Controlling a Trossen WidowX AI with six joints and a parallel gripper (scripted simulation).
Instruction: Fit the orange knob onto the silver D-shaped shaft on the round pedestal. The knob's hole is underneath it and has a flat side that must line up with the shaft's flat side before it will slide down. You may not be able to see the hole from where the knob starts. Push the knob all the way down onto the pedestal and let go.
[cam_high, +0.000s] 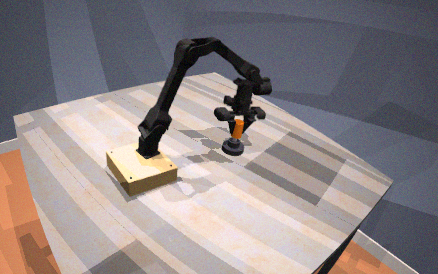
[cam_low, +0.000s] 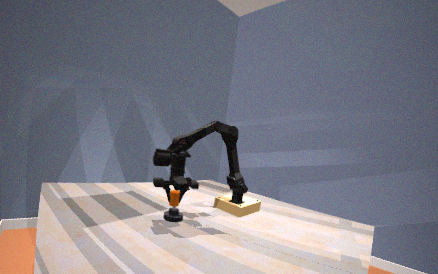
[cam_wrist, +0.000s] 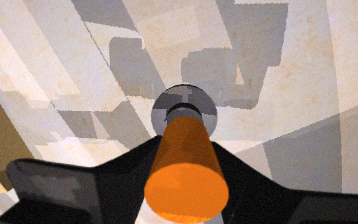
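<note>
The round pedestal is 40 mm below my gripper tip. From my gripper tip the other things lie so: orange knob 30 mm above.
</note>
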